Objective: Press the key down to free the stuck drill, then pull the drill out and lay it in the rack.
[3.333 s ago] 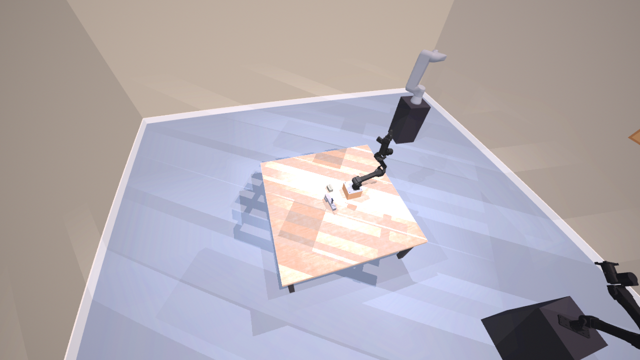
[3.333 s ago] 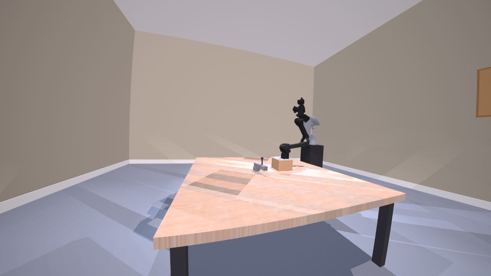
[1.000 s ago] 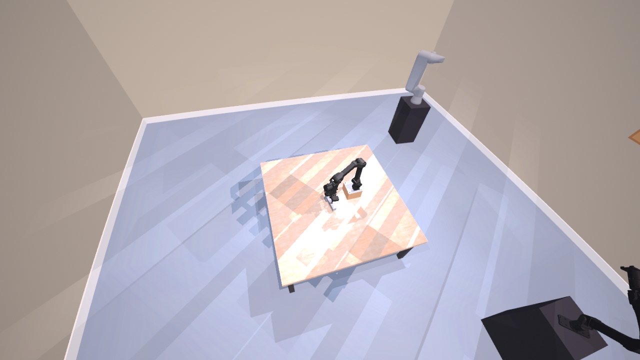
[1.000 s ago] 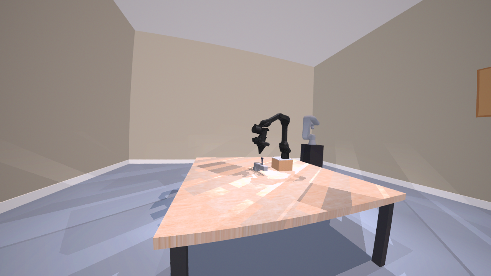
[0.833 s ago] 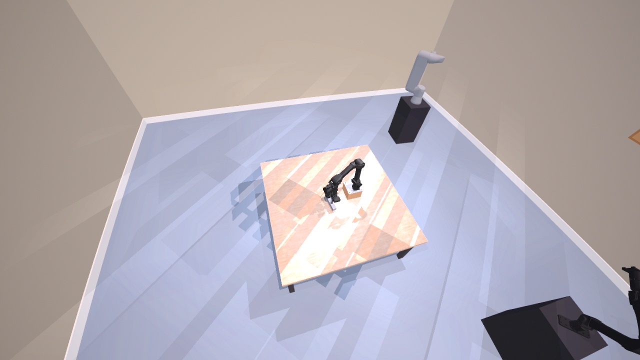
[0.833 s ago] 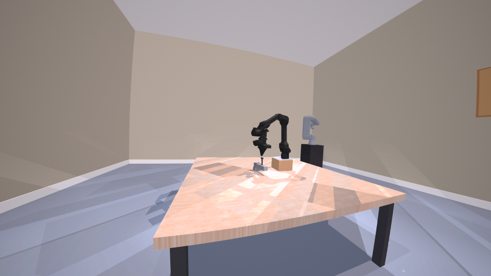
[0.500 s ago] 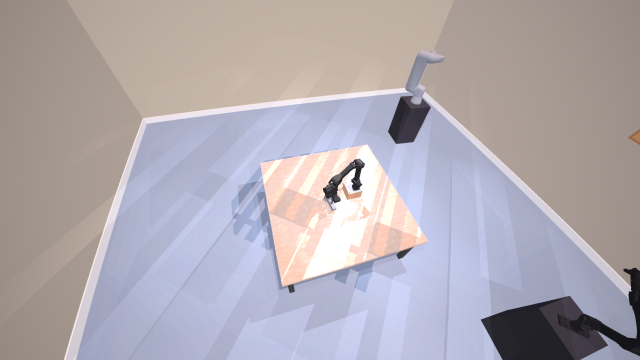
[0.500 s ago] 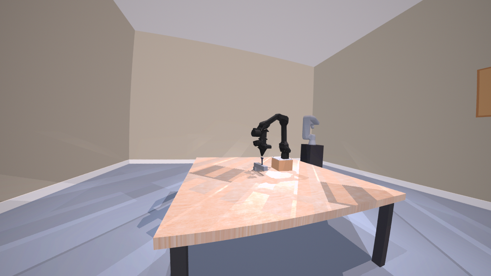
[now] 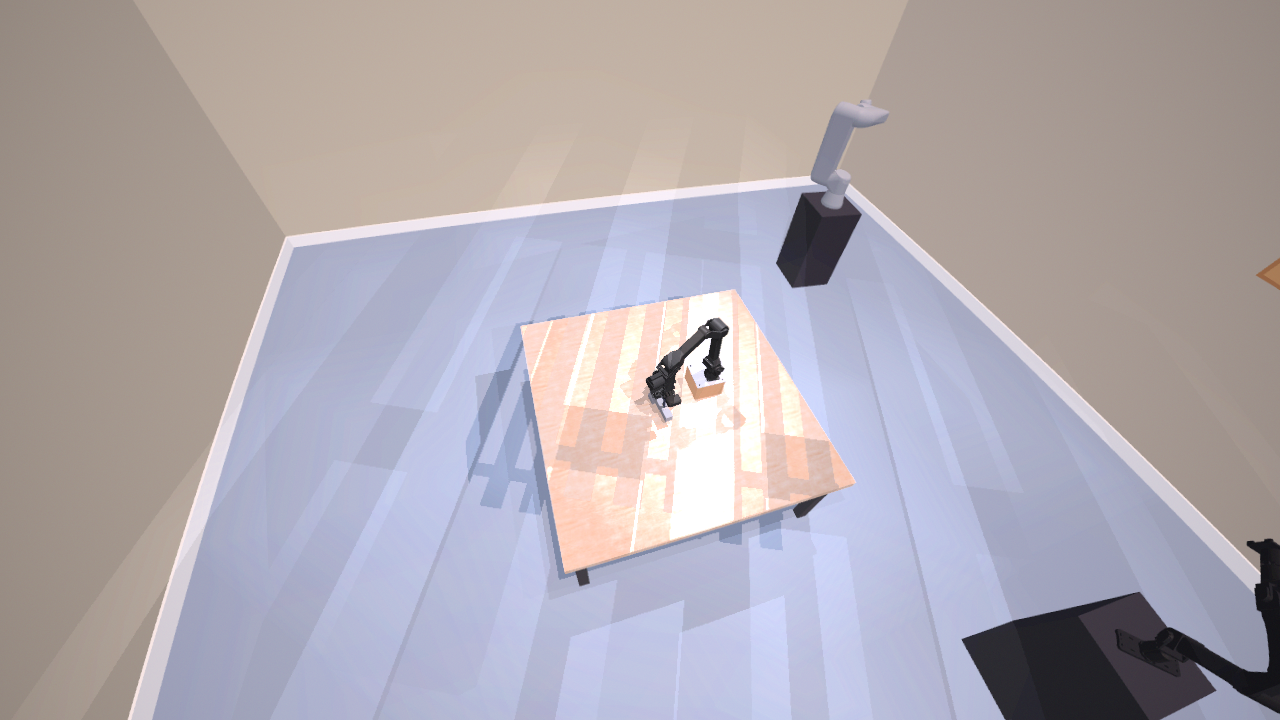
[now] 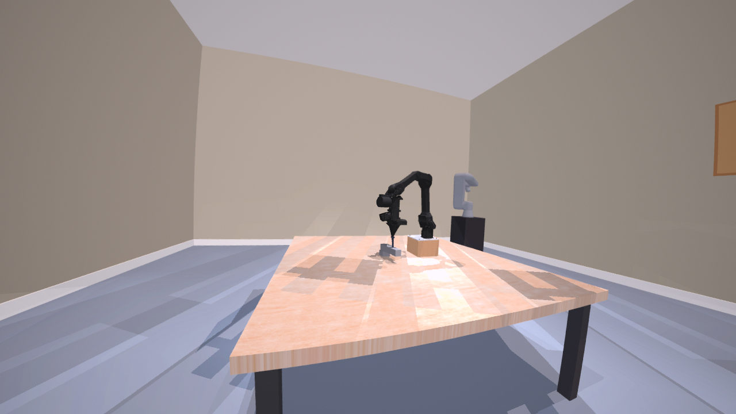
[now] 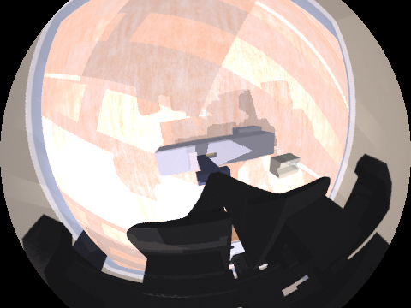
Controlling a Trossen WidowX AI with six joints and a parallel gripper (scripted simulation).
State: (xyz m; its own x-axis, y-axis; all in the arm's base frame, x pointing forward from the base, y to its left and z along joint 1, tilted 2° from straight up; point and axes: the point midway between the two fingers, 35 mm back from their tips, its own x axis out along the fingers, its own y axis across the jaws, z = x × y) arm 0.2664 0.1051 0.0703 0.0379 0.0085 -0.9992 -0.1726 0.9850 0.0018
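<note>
Now: the dark drill 30 mm below my gripper tip. From my gripper tip the other things lie so: grey drill shank: 10 mm ahead, 50 mm to the right, 80 mm below; then grey rack: 40 mm behind, 210 mm to the right, 110 mm below; then grey sleeve: 30 mm to the right, 90 mm below.
</note>
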